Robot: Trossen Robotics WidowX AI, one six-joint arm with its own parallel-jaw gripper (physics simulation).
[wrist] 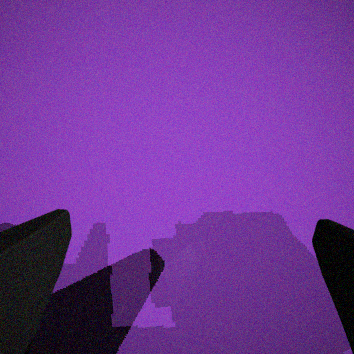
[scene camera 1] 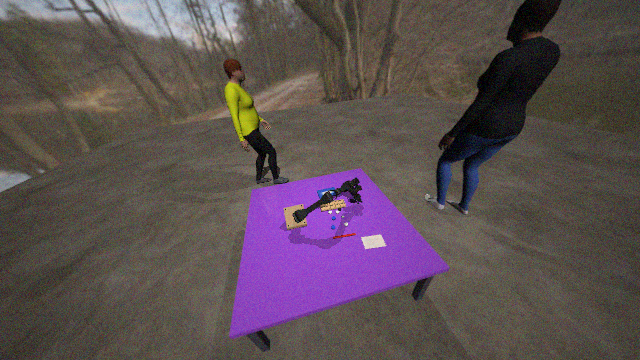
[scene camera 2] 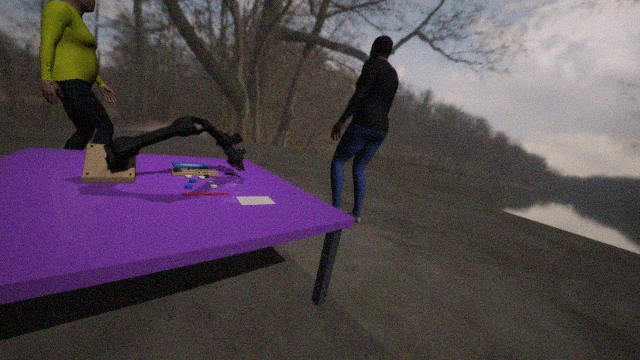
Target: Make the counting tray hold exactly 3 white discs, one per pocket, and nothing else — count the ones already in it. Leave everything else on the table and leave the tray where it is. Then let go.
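The tan counting tray (scene camera 1: 327, 208) (scene camera 2: 181, 173) lies near the arm, partly under it in scene camera 1; what its pockets hold is too small to tell. White discs lie on the table in front of it, one (scene camera 1: 330, 212) (scene camera 2: 188, 176) close to the tray and another (scene camera 1: 346, 224) (scene camera 2: 214, 186) farther out. Two blue discs (scene camera 1: 333, 218) (scene camera 1: 333, 227) lie among them. My gripper (scene camera 1: 358, 192) (scene camera 2: 240, 163) (wrist: 196, 229) is open and empty, above the table beyond the tray's far right end. The wrist view shows purple table top, shadows and the fingers.
A blue container (scene camera 1: 320, 191) (scene camera 2: 187, 165) with something white in it stands behind the tray, partly covered by the arm. A red bar (scene camera 1: 344, 236) (scene camera 2: 206, 194) and a white card (scene camera 1: 374, 242) (scene camera 2: 256, 200) lie in front. Two people stand beyond the purple table (scene camera 1: 310, 280) (scene camera 2: 150, 225).
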